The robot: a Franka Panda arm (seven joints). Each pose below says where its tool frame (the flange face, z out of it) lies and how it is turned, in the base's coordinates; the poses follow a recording.
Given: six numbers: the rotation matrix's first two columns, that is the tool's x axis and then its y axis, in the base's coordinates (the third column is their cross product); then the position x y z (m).
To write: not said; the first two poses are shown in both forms.
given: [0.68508 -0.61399 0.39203 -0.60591 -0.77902 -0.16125 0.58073 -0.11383 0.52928]
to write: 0.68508 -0.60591 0.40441 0.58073; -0.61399 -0.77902 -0.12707 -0.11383; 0.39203 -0.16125 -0.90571 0.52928; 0 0 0 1
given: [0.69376 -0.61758 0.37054 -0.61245 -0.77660 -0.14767 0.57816 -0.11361 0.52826]
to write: 0.69376 -0.61245 0.37896 0.57816; -0.61758 -0.77660 -0.12449 -0.11361; 0.37054 -0.14767 -0.91701 0.52826; 0 0 0 1
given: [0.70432 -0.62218 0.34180 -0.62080 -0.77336 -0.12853 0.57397 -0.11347 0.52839]
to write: 0.70432 -0.62080 0.34430 0.57397; -0.62218 -0.77336 -0.12166 -0.11347; 0.34180 -0.12853 -0.93094 0.52839; 0 0 0 1
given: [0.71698 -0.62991 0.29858 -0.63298 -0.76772 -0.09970 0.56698 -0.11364 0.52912]
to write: 0.71698 -0.63298 0.29203 0.56698; -0.62991 -0.76772 -0.11751 -0.11364; 0.29858 -0.09970 -0.94916 0.52912; 0 0 0 1
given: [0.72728 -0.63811 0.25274 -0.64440 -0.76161 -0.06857 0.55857 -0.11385 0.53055]
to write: 0.72728 -0.64440 0.23624 0.55857; -0.63811 -0.76161 -0.11300 -0.11385; 0.25274 -0.06857 -0.96510 0.53055; 0 0 0 1
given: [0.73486 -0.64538 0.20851 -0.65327 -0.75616 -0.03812 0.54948 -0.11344 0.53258]
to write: 0.73486 -0.65327 0.18227 0.54948; -0.64538 -0.75616 -0.10820 -0.11344; 0.20851 -0.03812 -0.97728 0.53258; 0 0 0 1
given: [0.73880 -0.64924 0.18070 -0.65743 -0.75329 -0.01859 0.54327 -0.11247 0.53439]
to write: 0.73880 -0.65743 0.14819 0.54327; -0.64924 -0.75329 -0.10506 -0.11247; 0.18070 -0.01859 -0.98336 0.53439; 0 0 0 1
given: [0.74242 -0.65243 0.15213 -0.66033 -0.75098 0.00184 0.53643 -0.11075 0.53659]
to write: 0.74242 -0.66033 0.11305 0.53643; -0.65243 -0.75098 -0.10182 -0.11075; 0.15213 0.00184 -0.98836 0.53659; 0 0 0 1
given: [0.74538 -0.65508 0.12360 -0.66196 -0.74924 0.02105 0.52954 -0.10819 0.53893]
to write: 0.74538 -0.66196 0.07882 0.52954; -0.65508 -0.74924 -0.09751 -0.10819; 0.12360 0.02105 -0.99211 0.53893; 0 0 0 1
